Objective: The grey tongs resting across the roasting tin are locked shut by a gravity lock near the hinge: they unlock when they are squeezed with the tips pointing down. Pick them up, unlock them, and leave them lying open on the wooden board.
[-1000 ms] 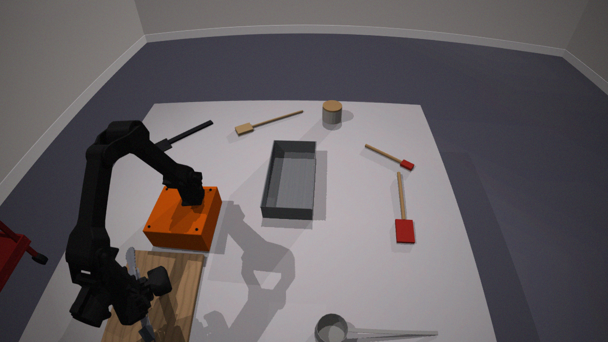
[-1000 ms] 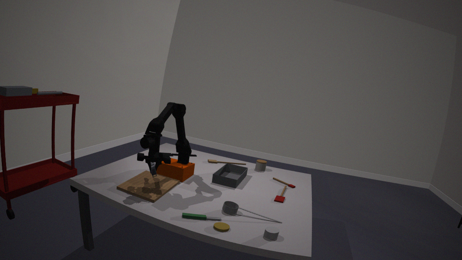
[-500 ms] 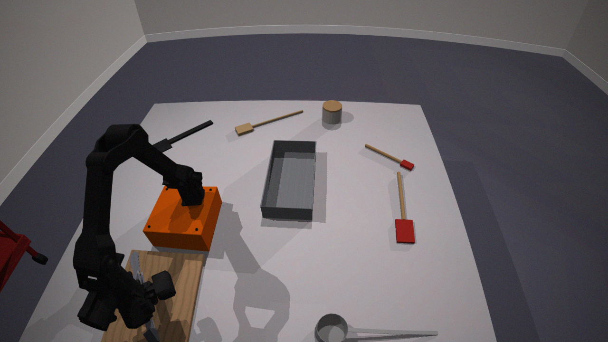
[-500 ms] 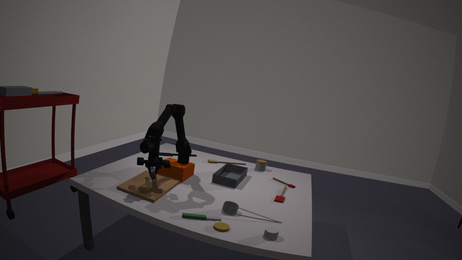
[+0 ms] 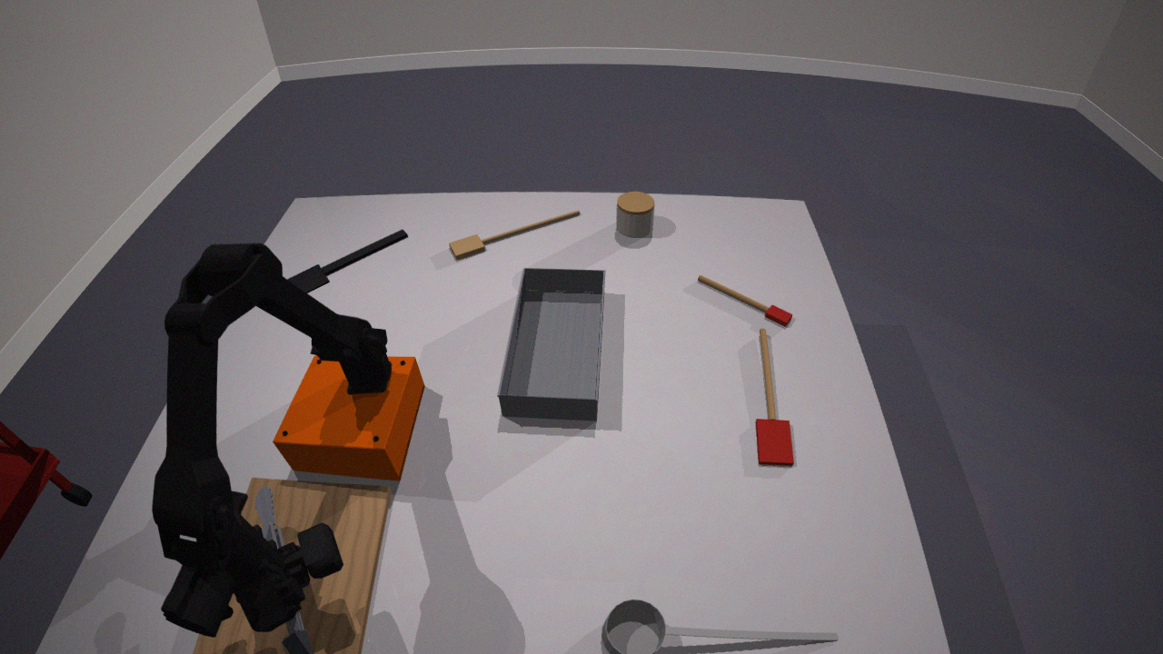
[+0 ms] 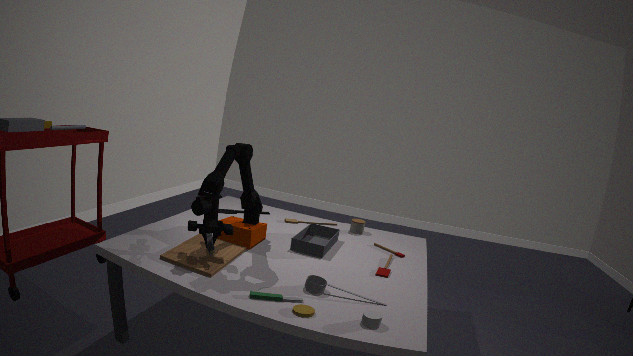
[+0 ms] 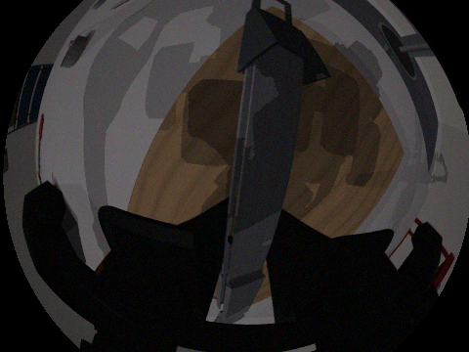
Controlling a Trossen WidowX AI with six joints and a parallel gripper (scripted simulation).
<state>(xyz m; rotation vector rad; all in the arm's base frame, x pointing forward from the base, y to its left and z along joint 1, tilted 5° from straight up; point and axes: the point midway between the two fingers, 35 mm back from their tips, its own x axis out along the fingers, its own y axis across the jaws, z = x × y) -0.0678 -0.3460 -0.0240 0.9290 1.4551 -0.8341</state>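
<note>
My gripper tip is 3 cm past the wooden board, 2 cm to the right of it and 4 cm above it. Round my gripper tip: black spatula 11 cm behind, 73 cm to the left, 4 cm below; then roasting tin 37 cm ahead, 46 cm to the left, 2 cm below; then green-handled knife 34 cm ahead, 19 cm to the right, 4 cm below.
</note>
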